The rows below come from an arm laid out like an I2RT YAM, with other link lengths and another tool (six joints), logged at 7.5 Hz.
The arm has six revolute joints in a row. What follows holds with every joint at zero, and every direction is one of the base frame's. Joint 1 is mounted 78.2 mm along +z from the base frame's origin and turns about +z. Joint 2 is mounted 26 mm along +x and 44.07 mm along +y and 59.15 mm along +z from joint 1 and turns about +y. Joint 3 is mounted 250.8 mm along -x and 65.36 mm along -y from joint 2 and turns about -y. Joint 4 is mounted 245 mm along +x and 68.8 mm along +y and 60 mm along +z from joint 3 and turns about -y. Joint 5 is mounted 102.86 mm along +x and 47.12 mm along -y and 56.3 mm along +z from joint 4 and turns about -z. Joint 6 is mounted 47.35 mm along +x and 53.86 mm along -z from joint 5 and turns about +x. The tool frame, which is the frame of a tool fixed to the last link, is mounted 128 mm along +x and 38 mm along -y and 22 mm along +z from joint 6; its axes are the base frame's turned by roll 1.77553, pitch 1.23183 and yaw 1.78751 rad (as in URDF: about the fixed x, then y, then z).
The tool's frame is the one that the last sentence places.
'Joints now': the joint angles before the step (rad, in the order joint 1, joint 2, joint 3, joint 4, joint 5, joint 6). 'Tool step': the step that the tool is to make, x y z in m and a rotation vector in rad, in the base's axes. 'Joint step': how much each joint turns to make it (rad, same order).
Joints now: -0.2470, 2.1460, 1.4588, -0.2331, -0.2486, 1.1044
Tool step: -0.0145, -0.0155, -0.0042, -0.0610, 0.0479, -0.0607
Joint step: -0.0046, -0.0106, -0.0150, -0.0263, 0.0904, 0.0031
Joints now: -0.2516, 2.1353, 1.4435, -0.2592, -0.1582, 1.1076
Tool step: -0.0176, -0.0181, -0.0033, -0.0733, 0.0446, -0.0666
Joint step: -0.0075, -0.0169, -0.0322, -0.0091, 0.1012, 0.0016
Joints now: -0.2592, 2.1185, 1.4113, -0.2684, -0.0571, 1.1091
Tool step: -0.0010, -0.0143, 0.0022, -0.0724, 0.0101, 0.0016
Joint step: -0.0061, 0.0046, 0.0014, 0.0108, 0.0556, -0.0472
